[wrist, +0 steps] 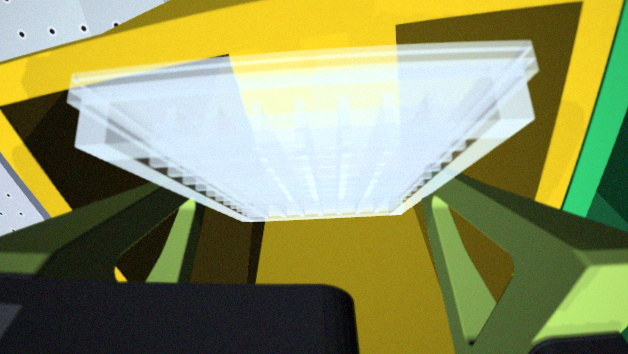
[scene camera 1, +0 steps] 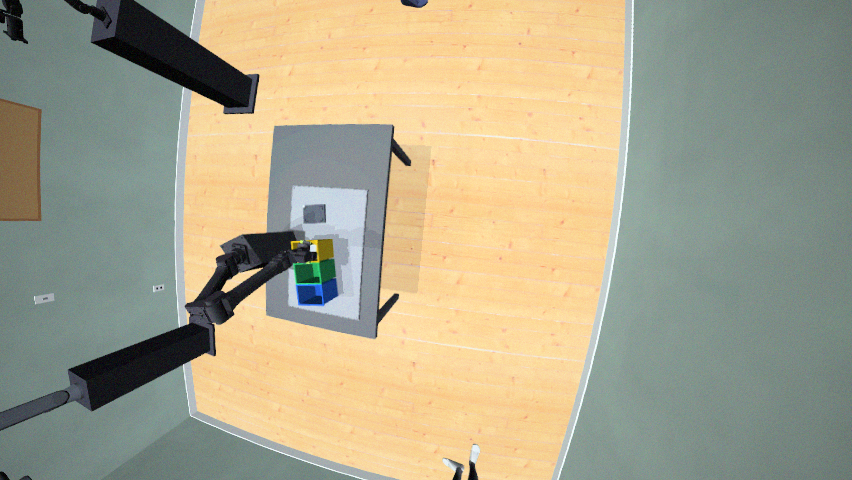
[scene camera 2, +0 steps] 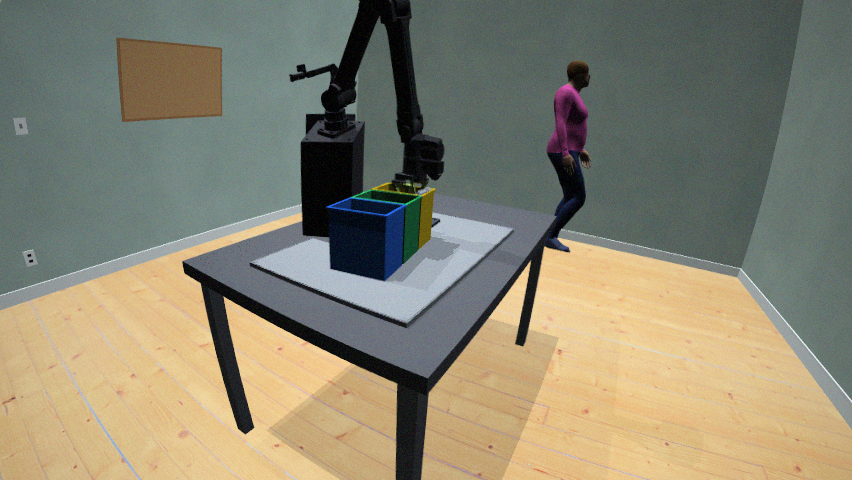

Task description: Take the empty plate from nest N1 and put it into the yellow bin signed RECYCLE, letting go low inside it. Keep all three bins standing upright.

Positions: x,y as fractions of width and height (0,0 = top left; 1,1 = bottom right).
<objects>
blue bin: scene camera 1 0.36,0.61; scene camera 2 0.43,0.49; not seen in the wrist view (out of frame)
</objects>
